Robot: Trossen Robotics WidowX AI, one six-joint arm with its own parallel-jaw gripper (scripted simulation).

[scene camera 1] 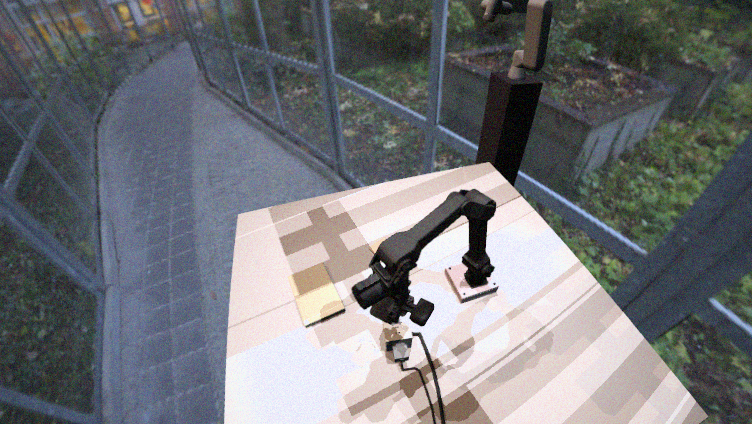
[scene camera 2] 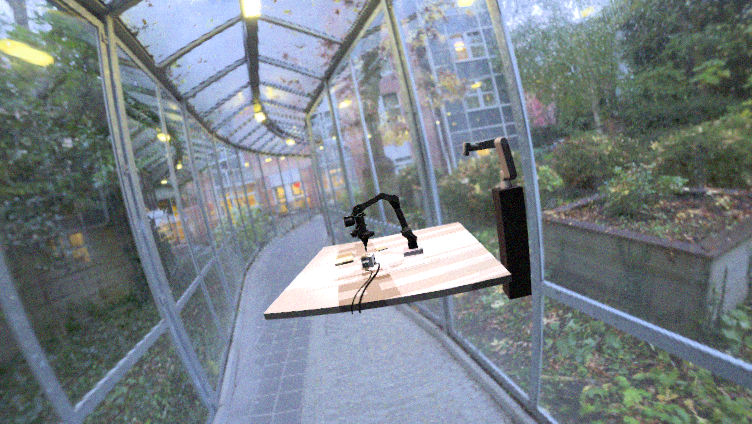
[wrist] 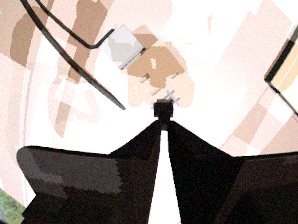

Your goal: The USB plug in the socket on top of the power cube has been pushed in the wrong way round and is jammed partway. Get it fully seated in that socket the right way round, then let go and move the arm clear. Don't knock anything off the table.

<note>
My gripper point(scene camera 1: 396, 313) carries an usb plug. Further things: a flat tan pad point(scene camera 1: 317, 299).
My gripper shows as well in the wrist view point(wrist: 164, 126).
</note>
